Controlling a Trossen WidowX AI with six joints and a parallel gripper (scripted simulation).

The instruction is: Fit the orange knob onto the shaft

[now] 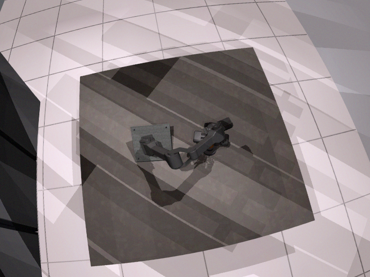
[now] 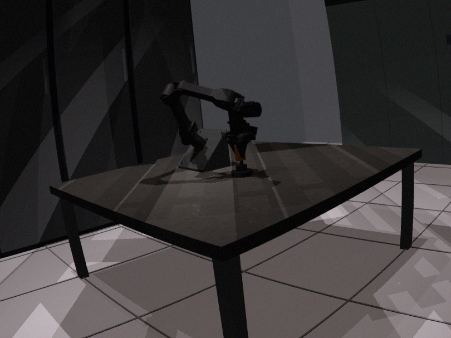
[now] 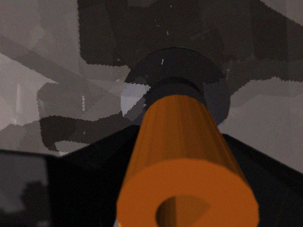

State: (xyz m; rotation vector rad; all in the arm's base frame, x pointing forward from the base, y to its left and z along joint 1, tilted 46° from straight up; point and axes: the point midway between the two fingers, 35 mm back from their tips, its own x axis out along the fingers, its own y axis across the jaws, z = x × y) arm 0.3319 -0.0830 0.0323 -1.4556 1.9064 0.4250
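The orange knob lies 20 mm above my gripper tip. From my gripper tip the other things lie so: pedestal: 40 mm below.
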